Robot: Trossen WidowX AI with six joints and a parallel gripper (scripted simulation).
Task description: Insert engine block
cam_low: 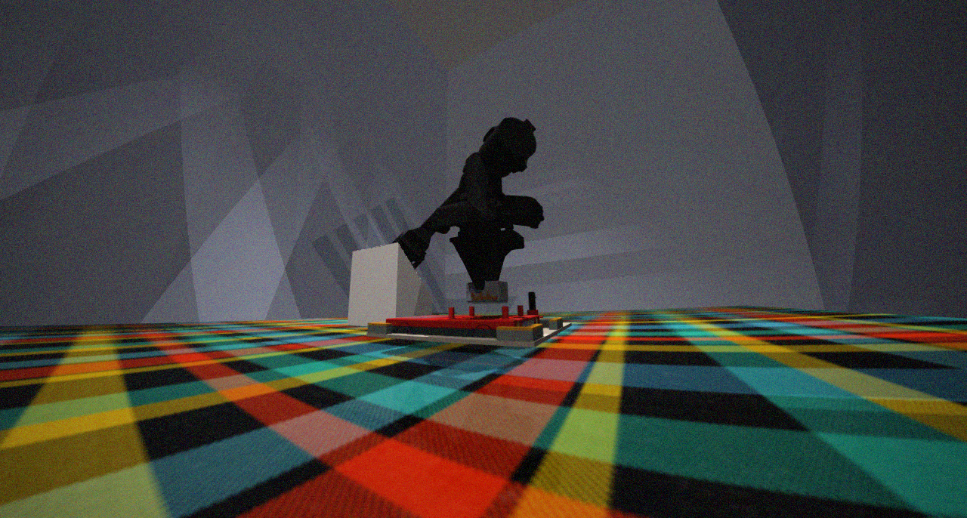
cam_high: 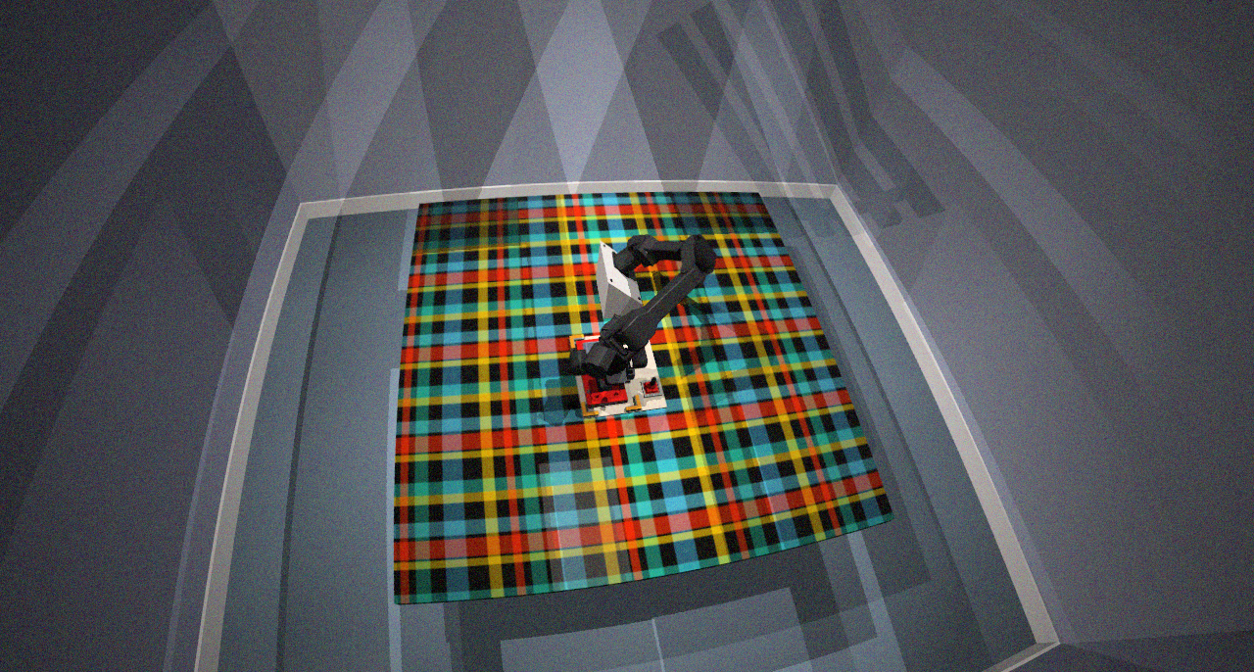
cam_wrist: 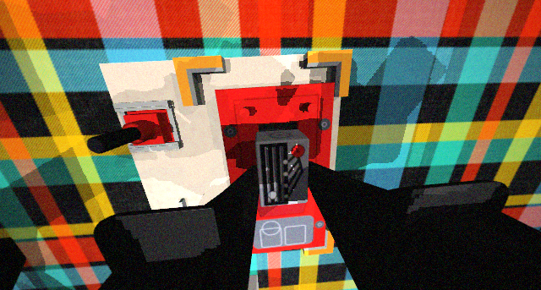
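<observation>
Now: gripper tip 1 cm above the engine block.
</observation>
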